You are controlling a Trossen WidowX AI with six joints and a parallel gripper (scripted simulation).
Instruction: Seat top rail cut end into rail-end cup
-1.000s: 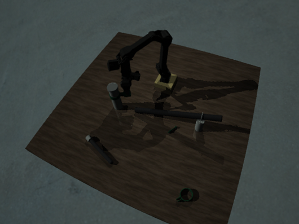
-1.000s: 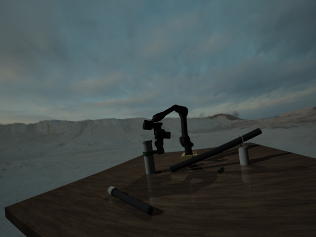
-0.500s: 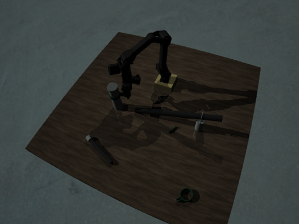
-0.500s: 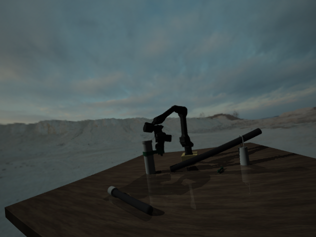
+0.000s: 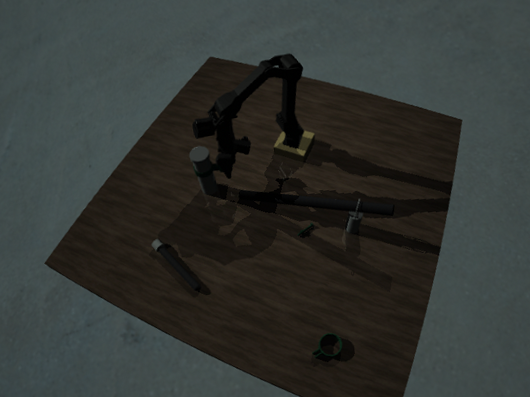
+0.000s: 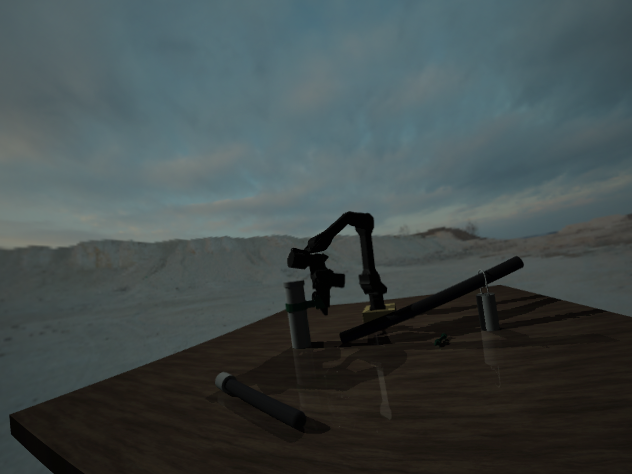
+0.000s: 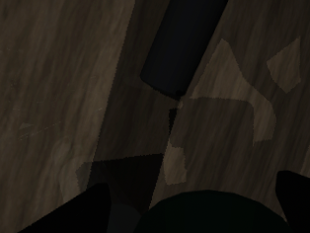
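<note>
My gripper tip is 30 mm to the left of the green rail-end cup, 30 mm below it and 10 mm past it. The rest, counted from my gripper tip: small green bolt (310 mm to the left, 90 mm below, 80 mm ahead); then small post (460 mm to the left, 30 mm ahead, 10 mm above).
</note>
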